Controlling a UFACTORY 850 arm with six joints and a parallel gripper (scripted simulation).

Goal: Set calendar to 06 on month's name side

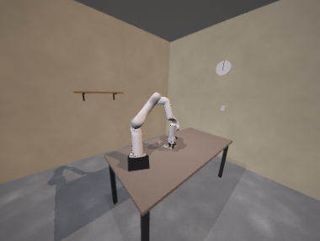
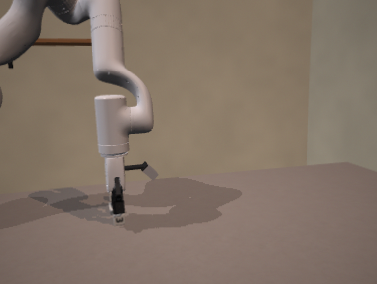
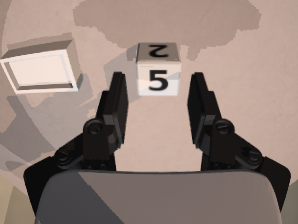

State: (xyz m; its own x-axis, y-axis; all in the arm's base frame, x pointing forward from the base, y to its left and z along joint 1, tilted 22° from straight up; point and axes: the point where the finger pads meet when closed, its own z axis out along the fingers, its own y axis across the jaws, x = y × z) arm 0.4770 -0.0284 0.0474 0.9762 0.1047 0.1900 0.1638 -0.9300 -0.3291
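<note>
The white number cube is 40 mm below my hand. Also, from my hand: white calendar tray (110 mm to the left, 50 mm below, 20 mm behind).
</note>
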